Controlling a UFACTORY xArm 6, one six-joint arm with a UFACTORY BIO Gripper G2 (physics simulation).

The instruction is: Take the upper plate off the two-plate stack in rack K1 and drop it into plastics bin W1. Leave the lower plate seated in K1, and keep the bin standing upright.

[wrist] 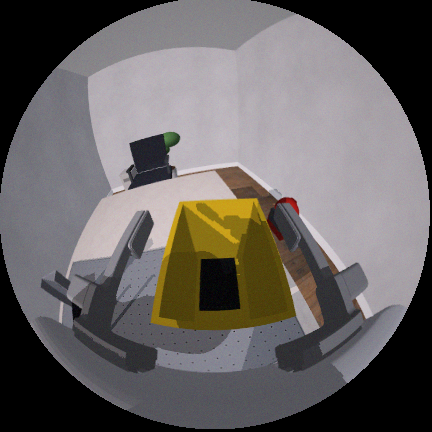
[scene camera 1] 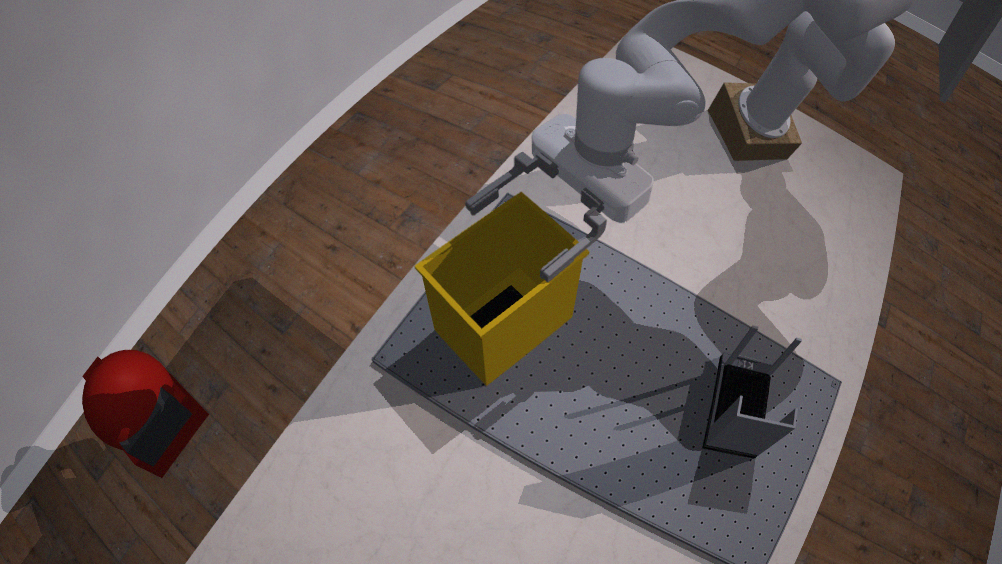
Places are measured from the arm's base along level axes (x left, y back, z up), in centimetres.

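Pixels of known places: hand, tool point: point(wrist: 212, 230) point(scene camera 1: 518, 231); arm's base, link origin: point(scene camera 1: 764, 112).
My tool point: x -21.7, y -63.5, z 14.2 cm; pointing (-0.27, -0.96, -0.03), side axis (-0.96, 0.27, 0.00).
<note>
Ahead of a thing's pixels: the offset from my tool point to its top centre. Level surfaces: height alone.
The yellow plastics bin W1 {dx -1.2, dy -1.7, dz -4.6 cm} point(scene camera 1: 530, 339) point(wrist: 220, 320) stands upright on the board. A black plate {dx -1.1, dy -3.3, dz -21.0 cm} point(scene camera 1: 496, 306) point(wrist: 219, 285) lies at the bottom inside it. My gripper point(scene camera 1: 519, 235) point(wrist: 215, 231) is open and empty above the bin, its fingers spread towards opposite side walls. Rack K1 {dx +38.2, dy +4.5, dz -7.3 cm} point(scene camera 1: 734, 435) stands at the right in the scene view; a black plate {dx +38.4, dy +3.6, dz -19.2 cm} point(scene camera 1: 746, 389) sits low inside it, and its seating detail is too dark to tell. Part of the rack point(wrist: 51, 284) shows at the left edge of the wrist view, mostly hidden behind a finger.
The perforated grey board {dz -22.6 cm} point(scene camera 1: 532, 448) point(wrist: 185, 340) lies under bin and rack, on a pale table {dz -23.9 cm} point(scene camera 1: 336, 483) point(wrist: 115, 217). Two upright guides rise at the rack's back. A red helmet-like object point(scene camera 1: 129, 395) point(wrist: 288, 205) is beyond the table edge. A dark chair-like object point(wrist: 148, 152) stands at the back.
</note>
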